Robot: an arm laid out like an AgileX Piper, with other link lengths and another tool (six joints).
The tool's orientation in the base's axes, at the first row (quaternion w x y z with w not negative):
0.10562, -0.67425, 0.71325, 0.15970
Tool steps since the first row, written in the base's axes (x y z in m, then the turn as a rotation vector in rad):
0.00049, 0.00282, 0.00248, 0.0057, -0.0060, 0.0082
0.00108, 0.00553, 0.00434, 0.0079, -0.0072, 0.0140
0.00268, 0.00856, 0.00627, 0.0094, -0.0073, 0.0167
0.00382, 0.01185, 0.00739, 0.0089, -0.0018, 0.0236
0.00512, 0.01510, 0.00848, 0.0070, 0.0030, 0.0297
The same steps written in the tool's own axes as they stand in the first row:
-0.00356, -0.00016, -0.00129, 0.0022, -0.0052, -0.0102
-0.00679, -0.00048, -0.00204, 0.0010, -0.0070, -0.0162
-0.01042, -0.00179, -0.00281, 0.0000, -0.0082, -0.0188
-0.01396, -0.00270, -0.00271, -0.0076, -0.0069, -0.0231
-0.01747, -0.00377, -0.00260, -0.0141, -0.0043, -0.0269

